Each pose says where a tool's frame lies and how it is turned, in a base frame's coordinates. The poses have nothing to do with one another.
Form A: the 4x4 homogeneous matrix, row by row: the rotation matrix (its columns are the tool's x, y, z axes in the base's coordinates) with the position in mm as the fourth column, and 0 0 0 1 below. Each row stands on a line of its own.
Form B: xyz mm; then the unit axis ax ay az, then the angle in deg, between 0 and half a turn. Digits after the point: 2 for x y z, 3 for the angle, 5 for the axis.
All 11 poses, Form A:
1:
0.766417 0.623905 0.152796 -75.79
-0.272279 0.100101 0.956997 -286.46
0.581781 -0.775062 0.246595 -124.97
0 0 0 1
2:
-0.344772 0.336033 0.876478 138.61
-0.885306 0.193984 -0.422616 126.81
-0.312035 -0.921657 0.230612 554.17
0 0 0 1
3:
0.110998 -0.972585 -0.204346 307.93
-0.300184 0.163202 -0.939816 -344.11
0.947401 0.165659 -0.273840 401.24
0 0 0 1
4:
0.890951 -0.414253 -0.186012 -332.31
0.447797 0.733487 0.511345 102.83
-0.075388 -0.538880 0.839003 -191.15
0 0 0 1
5:
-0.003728 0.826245 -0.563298 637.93
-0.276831 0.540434 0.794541 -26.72
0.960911 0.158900 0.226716 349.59
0 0 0 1
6:
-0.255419 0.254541 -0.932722 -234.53
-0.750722 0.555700 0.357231 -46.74
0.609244 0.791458 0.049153 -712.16
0 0 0 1
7:
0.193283 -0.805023 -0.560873 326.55
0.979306 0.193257 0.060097 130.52
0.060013 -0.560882 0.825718 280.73
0 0 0 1
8:
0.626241 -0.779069 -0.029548 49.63
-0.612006 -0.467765 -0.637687 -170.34
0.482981 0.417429 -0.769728 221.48
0 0 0 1
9:
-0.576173 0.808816 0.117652 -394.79
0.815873 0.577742 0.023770 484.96
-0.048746 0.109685 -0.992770 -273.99
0 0 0 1
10:
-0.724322 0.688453 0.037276 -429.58
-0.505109 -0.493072 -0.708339 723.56
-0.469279 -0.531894 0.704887 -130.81
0 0 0 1
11:
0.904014 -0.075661 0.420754 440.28
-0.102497 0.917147 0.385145 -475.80
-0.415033 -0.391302 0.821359 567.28
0 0 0 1
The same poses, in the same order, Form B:
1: -75.79 -286.46 -124.97 -0.86742 -0.21484 -0.44881 86.758
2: 138.61 126.81 554.17 -0.28103 0.66930 -0.68779 117.393
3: 307.93 -344.11 401.24 0.63817 -0.66488 0.38816 119.988
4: -332.31 102.83 -191.15 -0.77041 -0.08115 0.63237 42.969
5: 637.93 -26.72 349.59 -0.32007 -0.76749 -0.55544 96.793
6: -234.53 -46.74 -712.16 0.22960 -0.81532 -0.53154 108.983
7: 326.55 130.52 280.73 -0.31225 -0.31221 0.89723 83.908
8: 49.63 -170.34 221.48 0.89051 -0.43257 0.14100 143.671
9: -394.79 484.96 -273.99 0.45845 0.88792 0.03766 174.623
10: -429.58 723.56 -130.81 0.13484 0.38711 -0.91212 139.135
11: 440.28 -475.80 567.28 -0.68043 0.73243 -0.02352 34.789
